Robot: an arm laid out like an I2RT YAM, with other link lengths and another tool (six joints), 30 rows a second.
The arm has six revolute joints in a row. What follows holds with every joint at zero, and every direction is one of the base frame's. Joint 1 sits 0.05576 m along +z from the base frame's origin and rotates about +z. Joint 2 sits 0.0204 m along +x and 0.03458 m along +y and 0.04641 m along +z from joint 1 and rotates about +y. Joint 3 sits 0.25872 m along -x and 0.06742 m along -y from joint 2 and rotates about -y. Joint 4 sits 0.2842 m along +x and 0.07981 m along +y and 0.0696 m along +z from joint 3 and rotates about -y. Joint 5 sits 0.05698 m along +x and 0.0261 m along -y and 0.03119 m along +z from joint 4 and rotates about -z. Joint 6 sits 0.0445 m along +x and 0.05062 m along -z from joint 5 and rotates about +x. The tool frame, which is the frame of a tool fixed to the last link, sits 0.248 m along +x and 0.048 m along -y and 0.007 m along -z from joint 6; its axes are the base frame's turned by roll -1.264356, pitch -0.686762 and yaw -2.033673 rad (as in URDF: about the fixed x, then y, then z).
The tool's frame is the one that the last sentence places.
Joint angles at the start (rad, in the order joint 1, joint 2, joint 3, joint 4, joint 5, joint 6): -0.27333 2.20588 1.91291 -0.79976 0.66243 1.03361
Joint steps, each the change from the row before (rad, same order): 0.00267 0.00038 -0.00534 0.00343 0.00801 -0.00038; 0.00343 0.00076 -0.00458 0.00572 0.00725 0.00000; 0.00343 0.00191 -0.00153 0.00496 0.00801 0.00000; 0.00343 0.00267 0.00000 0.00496 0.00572 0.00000; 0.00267 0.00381 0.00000 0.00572 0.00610 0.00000; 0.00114 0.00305 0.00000 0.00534 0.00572 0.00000; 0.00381 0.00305 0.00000 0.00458 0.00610 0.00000; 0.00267 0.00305 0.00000 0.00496 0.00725 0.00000; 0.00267 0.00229 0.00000 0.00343 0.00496 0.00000; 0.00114 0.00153 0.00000 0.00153 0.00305 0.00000
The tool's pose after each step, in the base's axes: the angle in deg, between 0 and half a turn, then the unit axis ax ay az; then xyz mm. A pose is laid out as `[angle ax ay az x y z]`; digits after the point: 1 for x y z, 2 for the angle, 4 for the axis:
[155.62 0.3094 -0.8354 0.4543 468.4 -312.0 19.7]
[155.44 0.3092 -0.8341 0.4569 468.6 -311.8 19.3]
[155.29 0.3085 -0.8326 0.4599 469.2 -311.8 19.6]
[155.25 0.3080 -0.8314 0.4625 470.5 -311.6 19.5]
[155.17 0.3072 -0.8303 0.4650 471.6 -311.7 19.1]
[155.08 0.3059 -0.8295 0.4673 472.3 -312.5 18.9]
[155.01 0.3056 -0.8282 0.4698 473.5 -312.1 18.7]
[154.89 0.3046 -0.8269 0.4727 474.4 -312.4 18.8]
[154.82 0.3043 -0.8259 0.4746 475.2 -312.1 18.7]
[154.74 0.3041 -0.8254 0.4757 475.3 -312.2 18.6]

